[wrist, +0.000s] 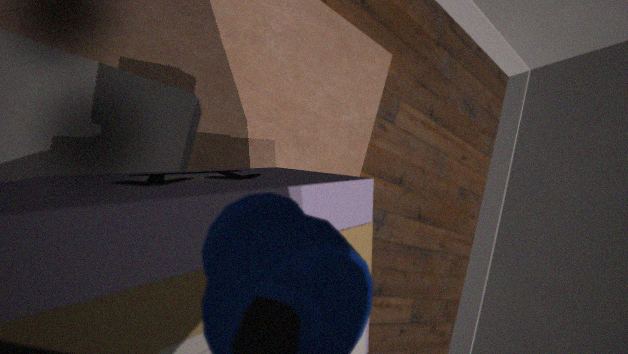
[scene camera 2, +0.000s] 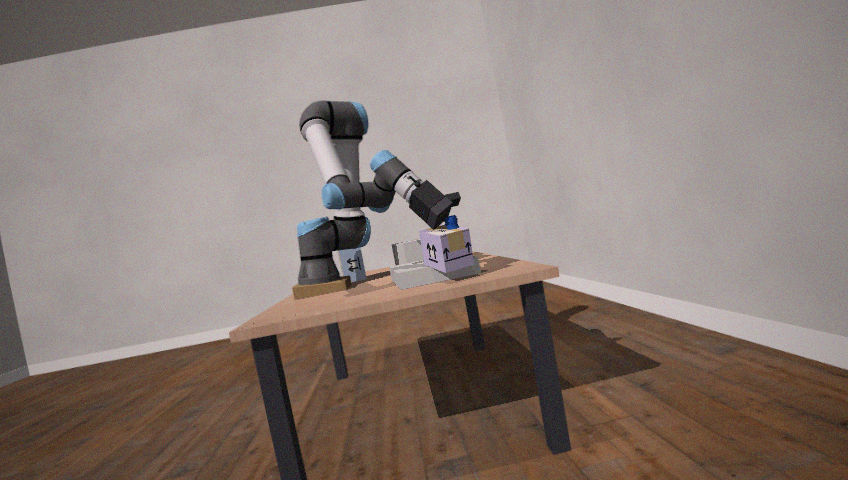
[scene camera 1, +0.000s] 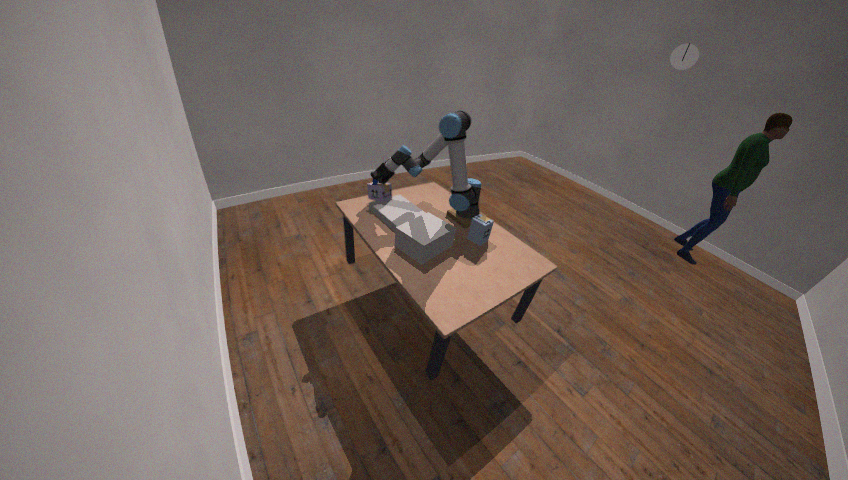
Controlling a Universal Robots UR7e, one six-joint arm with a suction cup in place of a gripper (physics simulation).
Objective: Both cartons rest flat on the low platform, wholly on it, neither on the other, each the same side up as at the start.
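Frame: origin at the arm's base, x ahead, y left, z up, level; centimetres.
Where they show: hand, tool point: (wrist: 289, 233) (scene camera 2: 455, 227) (scene camera 1: 373, 184); arm's base, link origin: (scene camera 2: 319, 281) (scene camera 1: 467, 212).
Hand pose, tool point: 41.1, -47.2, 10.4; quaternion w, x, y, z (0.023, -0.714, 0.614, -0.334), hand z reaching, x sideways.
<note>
Each offset is from my tool point to the top centre of the thing, as dx, dy, dz. Level surfaces: height alone.
The purple carton {-3.2, +2.4, +1.5} (scene camera 1: 379, 192) (scene camera 2: 436, 249) (wrist: 330, 202) is on my blue suction cup (scene camera 1: 376, 182) (scene camera 2: 452, 222) (wrist: 285, 250), which touches its taped top. It looks slightly tilted, arrows pointing up, over the far end of the low grey platform {-4.8, +21.1, -9.6} (scene camera 1: 395, 206) (scene camera 2: 411, 279) (wrist: 145, 120). Whether its bottom touches the platform is unclear. The pale blue carton {-27.8, +67.3, -0.6} (scene camera 1: 480, 230) (scene camera 2: 351, 265) stands on the table beside the robot base, off the platform, its arrows pointing sideways in scene camera 2. It does not show in the wrist view.
A taller grey block {+2.9, +53.7, -2.4} (scene camera 1: 413, 251) (scene camera 2: 404, 253) adjoins the low platform on the wooden table {dz -14.4} (scene camera 1: 470, 291) (scene camera 2: 267, 318) (wrist: 310, 80). The arm's base stands on a brown plate (scene camera 2: 321, 289) close to the blue carton. A person in green (scene camera 1: 748, 163) is on the floor beyond the table.
</note>
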